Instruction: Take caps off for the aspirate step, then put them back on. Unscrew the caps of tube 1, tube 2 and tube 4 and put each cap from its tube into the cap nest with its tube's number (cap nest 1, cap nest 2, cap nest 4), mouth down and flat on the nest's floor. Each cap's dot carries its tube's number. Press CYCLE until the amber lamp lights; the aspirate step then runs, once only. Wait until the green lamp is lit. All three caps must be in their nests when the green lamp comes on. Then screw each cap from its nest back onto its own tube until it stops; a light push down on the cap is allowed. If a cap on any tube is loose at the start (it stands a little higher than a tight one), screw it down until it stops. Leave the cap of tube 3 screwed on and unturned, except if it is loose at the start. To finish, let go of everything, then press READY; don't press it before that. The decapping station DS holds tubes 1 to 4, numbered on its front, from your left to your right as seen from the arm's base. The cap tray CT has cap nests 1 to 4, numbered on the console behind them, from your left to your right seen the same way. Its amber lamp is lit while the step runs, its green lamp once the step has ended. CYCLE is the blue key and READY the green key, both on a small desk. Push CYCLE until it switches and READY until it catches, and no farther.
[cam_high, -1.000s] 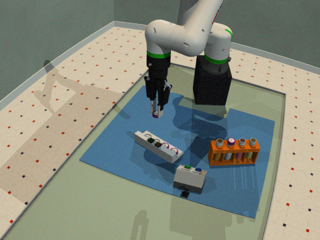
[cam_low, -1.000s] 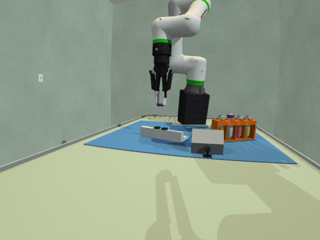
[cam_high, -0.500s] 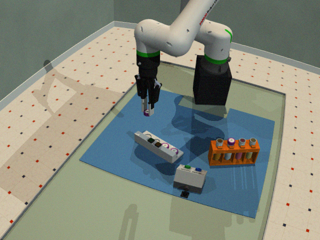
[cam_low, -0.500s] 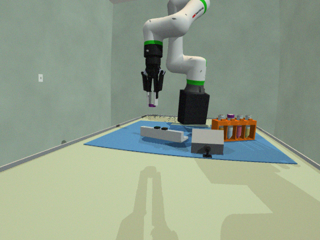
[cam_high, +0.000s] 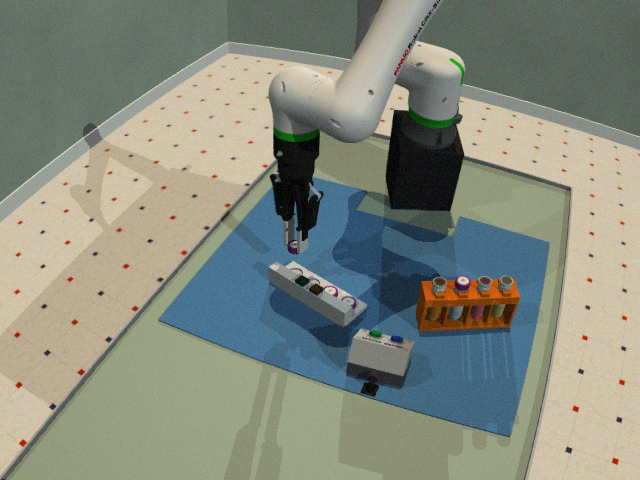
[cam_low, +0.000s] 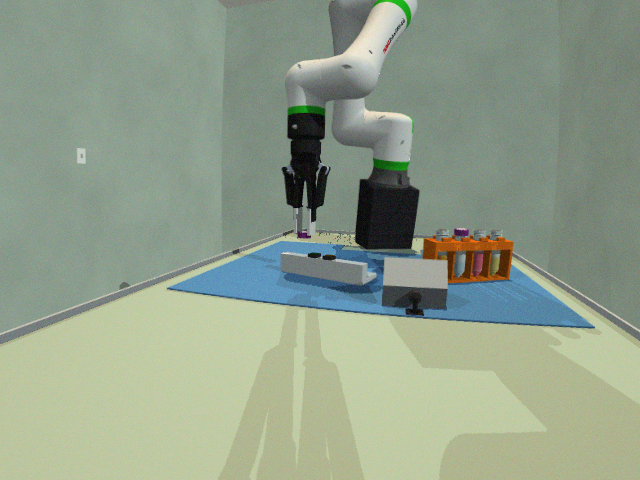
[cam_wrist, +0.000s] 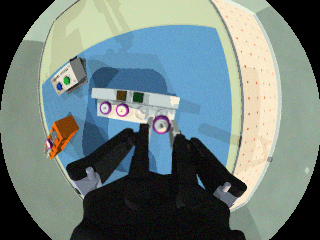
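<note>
Right now my hand is 100 mm short of the blue key, 310 mm to the right of it and 50 mm above it. From my hand the other things lie so: green key (110 mm ahead, 270 mm to the left, 50 mm below); small grey desk (120 mm ahead, 300 mm to the left, 70 mm below).
</note>
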